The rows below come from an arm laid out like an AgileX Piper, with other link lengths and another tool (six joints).
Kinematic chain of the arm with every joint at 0, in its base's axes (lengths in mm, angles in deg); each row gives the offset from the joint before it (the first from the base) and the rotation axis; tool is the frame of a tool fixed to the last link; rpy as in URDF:
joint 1: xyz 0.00 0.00 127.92 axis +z
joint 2: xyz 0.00 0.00 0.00 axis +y
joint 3: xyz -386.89 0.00 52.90 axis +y
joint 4: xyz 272.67 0.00 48.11 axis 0.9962 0 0.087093
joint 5: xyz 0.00 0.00 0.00 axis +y
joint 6: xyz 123.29 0.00 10.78 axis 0.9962 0 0.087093
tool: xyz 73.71 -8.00 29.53 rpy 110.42 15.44 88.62
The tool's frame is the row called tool.
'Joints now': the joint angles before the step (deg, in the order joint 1, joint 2, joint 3, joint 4, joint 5, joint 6). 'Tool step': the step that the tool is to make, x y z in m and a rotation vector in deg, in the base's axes. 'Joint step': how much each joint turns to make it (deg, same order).
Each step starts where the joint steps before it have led.
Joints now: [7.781, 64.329, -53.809, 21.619, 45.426, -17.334]
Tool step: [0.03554, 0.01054, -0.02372, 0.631, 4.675, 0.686]
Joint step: [0.268, 7.497, -2.078, 2.077, -0.578, -1.250]
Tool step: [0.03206, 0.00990, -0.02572, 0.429, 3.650, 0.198]
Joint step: [0.578, 6.790, -1.741, 1.518, -1.426, -0.699]
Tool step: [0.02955, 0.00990, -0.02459, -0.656, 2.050, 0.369]
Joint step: [1.102, 6.074, -1.795, 0.142, -2.285, -0.295]
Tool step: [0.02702, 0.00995, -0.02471, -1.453, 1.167, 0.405]
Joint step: [1.403, 5.582, -1.833, -1.082, -2.702, 0.430]
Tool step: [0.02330, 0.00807, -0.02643, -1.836, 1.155, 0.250]
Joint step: [1.213, 5.195, -1.710, -1.824, -2.431, 1.048]
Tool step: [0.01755, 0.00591, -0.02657, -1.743, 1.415, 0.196]
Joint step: [0.876, 4.546, -1.372, -1.824, -1.775, 1.152]
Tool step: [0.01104, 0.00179, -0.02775, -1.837, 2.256, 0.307]
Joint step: [0.354, 4.009, -0.984, -1.840, -0.621, 0.958]
